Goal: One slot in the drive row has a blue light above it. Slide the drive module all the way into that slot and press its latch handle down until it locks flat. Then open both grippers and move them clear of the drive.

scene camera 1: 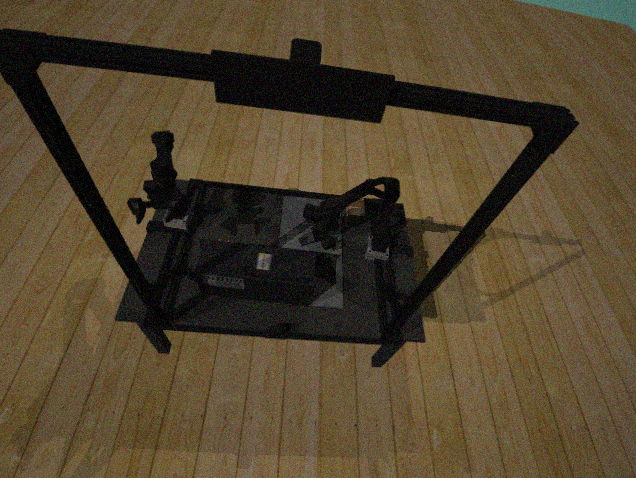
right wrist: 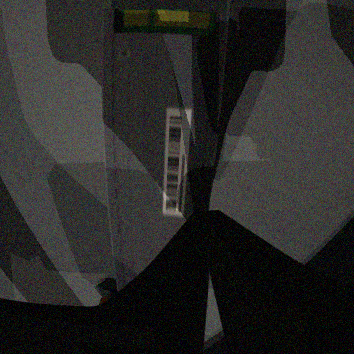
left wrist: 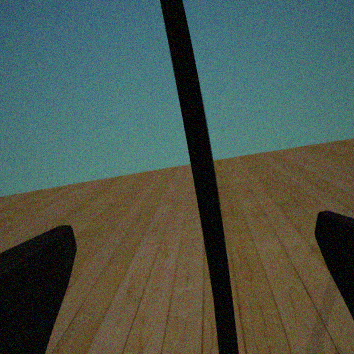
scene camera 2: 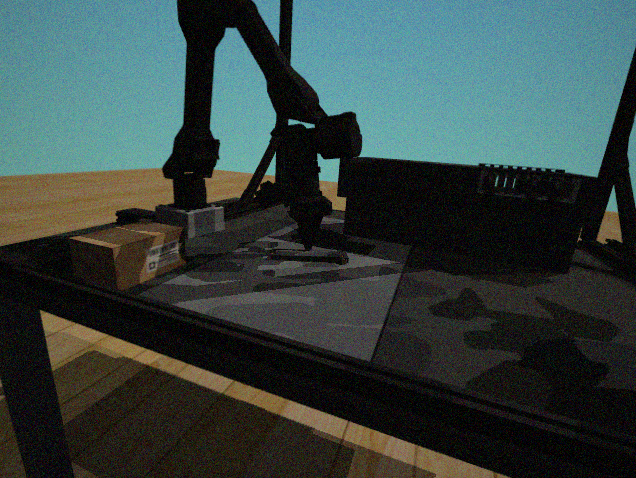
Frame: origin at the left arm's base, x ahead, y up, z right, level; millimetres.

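Where they show: left gripper, fingertip midpoint: (scene camera 1: 151, 222) (left wrist: 197, 233); right gripper, fingertip midpoint: (scene camera 1: 315, 240) (right wrist: 205, 222) (scene camera 2: 308, 249); right arm's base, origin of the base link: (scene camera 1: 378, 245) (scene camera 2: 190, 206).
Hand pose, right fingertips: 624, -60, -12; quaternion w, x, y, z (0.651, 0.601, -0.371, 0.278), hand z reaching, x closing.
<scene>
After its pixels a point has its place, as x, y, z.
The drive module (right wrist: 140, 75) {653, -60, -54} (scene camera 2: 334, 256) {569, -60, -18} lies flat on the mat, with a barcode label and a gold connector edge at the top of the right wrist view. My right gripper (right wrist: 205, 222) {624, -60, -12} (scene camera 2: 308, 247) {624, -60, -12} is shut and empty. It points down over the module, and its closed fingertips cover part of the module's right side in the right wrist view. My left gripper (left wrist: 197, 233) {72, 311, 290} (scene camera 1: 136, 211) is open and empty at the left, away from the module. The black drive housing (scene camera 1: 231, 254) (scene camera 2: 437, 205) stands on the table. Its drive row and the blue light do not show.
A cardboard box (scene camera 2: 97, 256) {785, -28, -284} (scene camera 1: 355, 207) {796, -12, -215} sits near the right arm's base. A black gantry frame (scene camera 1: 303, 84) {517, 968, 468} rises over the table, and one of its posts (left wrist: 200, 150) {84, 318, 459} crosses the left wrist view. The light grey mat (scene camera 2: 349, 318) {480, -70, -186} lies beside the housing. The lighting is very dim.
</scene>
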